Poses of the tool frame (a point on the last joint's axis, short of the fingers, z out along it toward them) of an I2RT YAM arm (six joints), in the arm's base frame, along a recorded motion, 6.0 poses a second.
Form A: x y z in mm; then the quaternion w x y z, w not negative.
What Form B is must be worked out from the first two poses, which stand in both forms.
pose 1, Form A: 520.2 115.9 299.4 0.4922 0.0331 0.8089 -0.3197
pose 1, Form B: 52.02 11.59 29.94 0.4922 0.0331 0.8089 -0.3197
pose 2, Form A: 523.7 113.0 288.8 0.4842 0.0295 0.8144 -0.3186
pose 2, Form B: 52.37 11.30 28.88 0.4842 0.0295 0.8144 -0.3186
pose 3, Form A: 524.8 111.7 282.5 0.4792 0.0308 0.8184 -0.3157
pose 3, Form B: 52.48 11.17 28.25 0.4792 0.0308 0.8184 -0.3157
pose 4, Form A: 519.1 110.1 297.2 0.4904 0.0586 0.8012 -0.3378
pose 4, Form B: 51.91 11.01 29.72 0.4904 0.0586 0.8012 -0.3378
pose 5, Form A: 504.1 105.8 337.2 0.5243 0.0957 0.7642 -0.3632
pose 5, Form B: 50.41 10.58 33.72 0.5243 0.0957 0.7642 -0.3632
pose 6, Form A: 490.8 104.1 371.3 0.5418 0.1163 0.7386 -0.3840
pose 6, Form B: 49.08 10.41 37.13 0.5418 0.1163 0.7386 -0.3840
